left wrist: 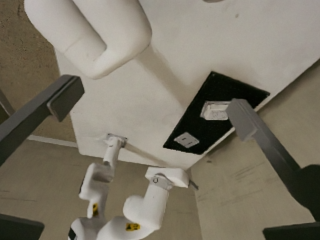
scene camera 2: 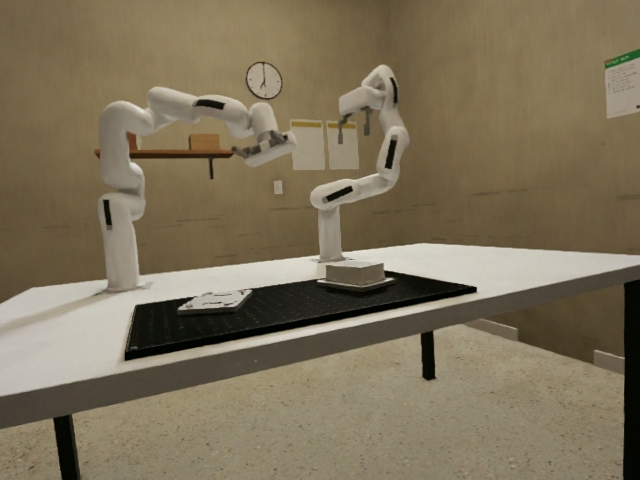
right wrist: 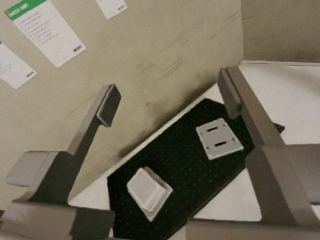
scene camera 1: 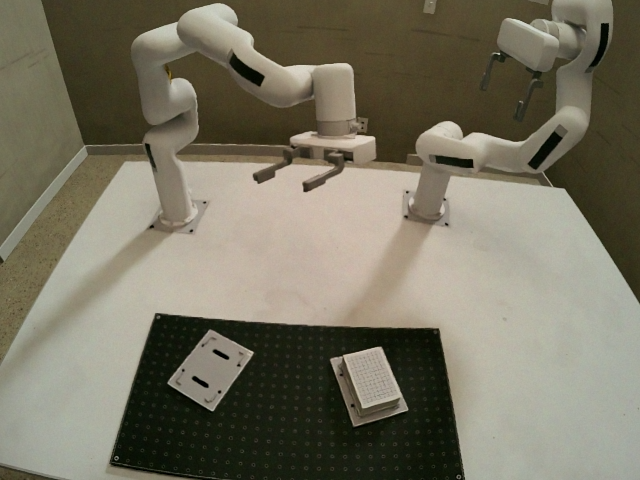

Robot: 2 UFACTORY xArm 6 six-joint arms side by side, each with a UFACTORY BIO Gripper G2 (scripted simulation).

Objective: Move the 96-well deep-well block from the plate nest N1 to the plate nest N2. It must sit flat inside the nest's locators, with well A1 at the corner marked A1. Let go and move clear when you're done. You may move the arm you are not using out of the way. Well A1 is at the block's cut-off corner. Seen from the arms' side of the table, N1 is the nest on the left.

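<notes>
A white deep-well block (scene camera 1: 372,386) is here in the scene, and I find it again in scene camera 2 (scene camera 2: 351,272) and in the right wrist view (right wrist: 148,192). As for my left gripper (scene camera 1: 498,104), it appears in scene camera 2 (scene camera 2: 353,140) too. My right gripper (scene camera 1: 279,183) is likewise visible to me, and scene camera 2 (scene camera 2: 252,141) gives me another look at that gripper.
</notes>
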